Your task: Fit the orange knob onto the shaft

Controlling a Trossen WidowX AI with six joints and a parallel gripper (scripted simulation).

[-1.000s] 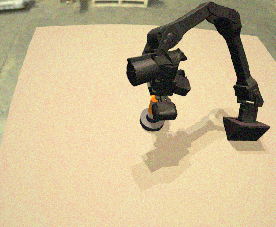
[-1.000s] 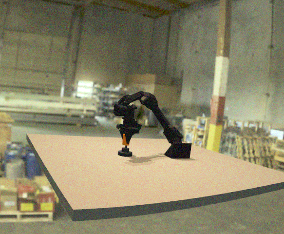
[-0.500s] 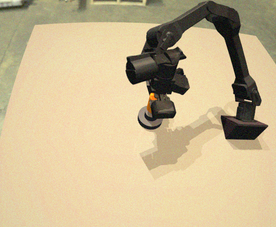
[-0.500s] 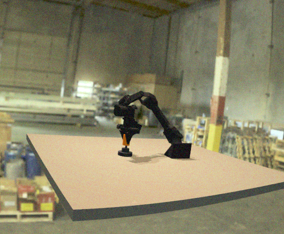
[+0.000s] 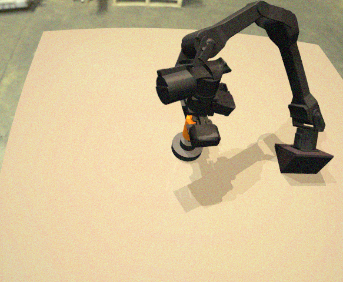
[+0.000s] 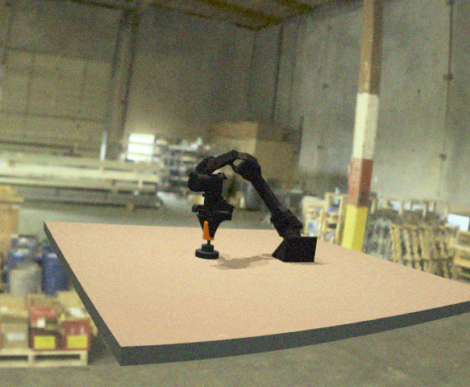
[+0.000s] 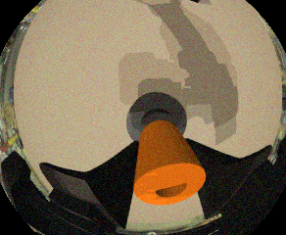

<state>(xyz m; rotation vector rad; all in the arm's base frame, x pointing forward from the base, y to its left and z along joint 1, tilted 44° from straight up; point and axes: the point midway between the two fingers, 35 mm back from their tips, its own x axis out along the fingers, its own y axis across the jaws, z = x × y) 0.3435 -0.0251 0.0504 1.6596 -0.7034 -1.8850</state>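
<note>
Right now the orange knob is 20 mm above my gripper tip. The rest, counted from my gripper tip: pedestal (40 mm below).
</note>
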